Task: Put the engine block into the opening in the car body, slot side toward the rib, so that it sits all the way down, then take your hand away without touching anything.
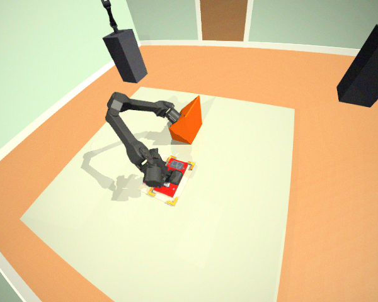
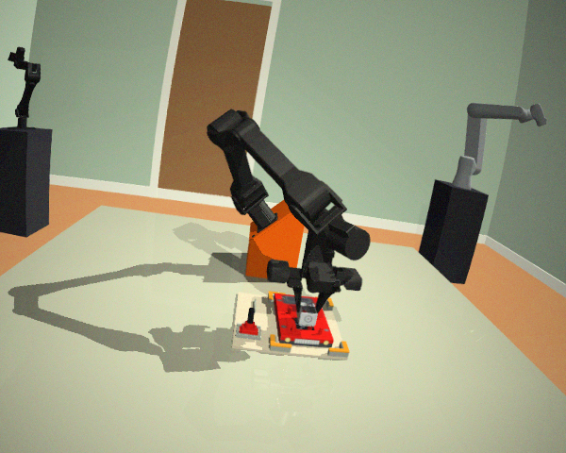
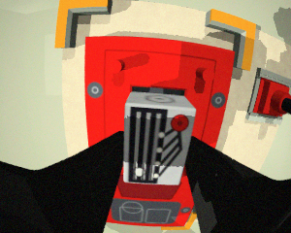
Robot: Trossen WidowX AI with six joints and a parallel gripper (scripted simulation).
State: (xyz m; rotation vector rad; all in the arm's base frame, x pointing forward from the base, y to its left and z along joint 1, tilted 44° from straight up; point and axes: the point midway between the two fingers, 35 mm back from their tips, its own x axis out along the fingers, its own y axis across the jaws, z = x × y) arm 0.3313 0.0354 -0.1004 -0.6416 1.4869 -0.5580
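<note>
The engine block lies 1 cm below my gripper tip.
</note>
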